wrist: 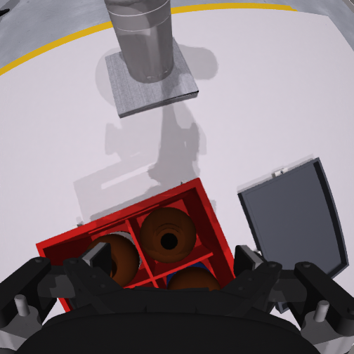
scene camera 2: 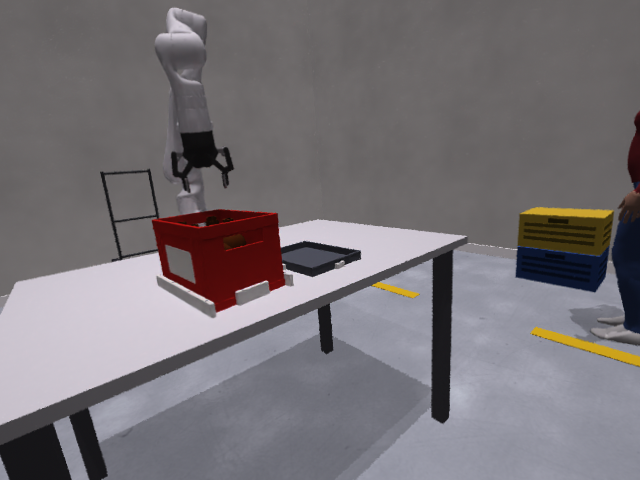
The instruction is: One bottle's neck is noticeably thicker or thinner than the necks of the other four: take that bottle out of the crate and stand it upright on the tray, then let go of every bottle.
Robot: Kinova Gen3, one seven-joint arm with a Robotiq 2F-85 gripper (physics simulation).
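Frame: origin at the arm's base, x ahead, y left, z up, level; centimetres.
Seen in the pictures: gripper, fingertip midpoint: (scene camera 2: pixel 207 190).
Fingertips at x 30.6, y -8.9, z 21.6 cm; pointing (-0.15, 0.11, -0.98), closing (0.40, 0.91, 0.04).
Pixels of each thing's top centre, then the offset from my fingertips to it.
- red crate at its top centre: (scene camera 2: pixel 211 216) dx +8.7, dy -4.1, dz -6.0 cm
- dark tray at its top centre: (scene camera 2: pixel 308 252) dx +11.6, dy +22.9, dz -20.9 cm
The red crate (scene camera 2: pixel 242 273) (wrist: pixel 120 215) stands on the table. Brown bottle tops (scene camera 2: pixel 211 220) show inside it in the scene view. In the wrist view, one brown bottle (wrist: pixel 167 222) stands upright in a far compartment. A second brown bottle (wrist: pixel 127 257) is to its left, partly behind a finger. A third brown bottle (wrist: pixel 192 279) is partly hidden by the gripper body. The other bottles are hidden, and neck thickness cannot be compared. My gripper (scene camera 2: pixel 206 184) (wrist: pixel 172 258) is open and empty, pointing down above the crate. The dark tray (scene camera 2: pixel 315 255) (wrist: pixel 295 225) holds no bottle.
White holding blocks (scene camera 2: pixel 252 292) line the crate's base. The arm's grey mounting plate (wrist: pixel 145 97) lies beyond the crate in the wrist view. Stacked yellow (scene camera 2: pixel 563 229) and blue (scene camera 2: pixel 560 268) crates are on the right. A person (scene camera 2: pixel 628 258) stands at the right edge, away from the table.
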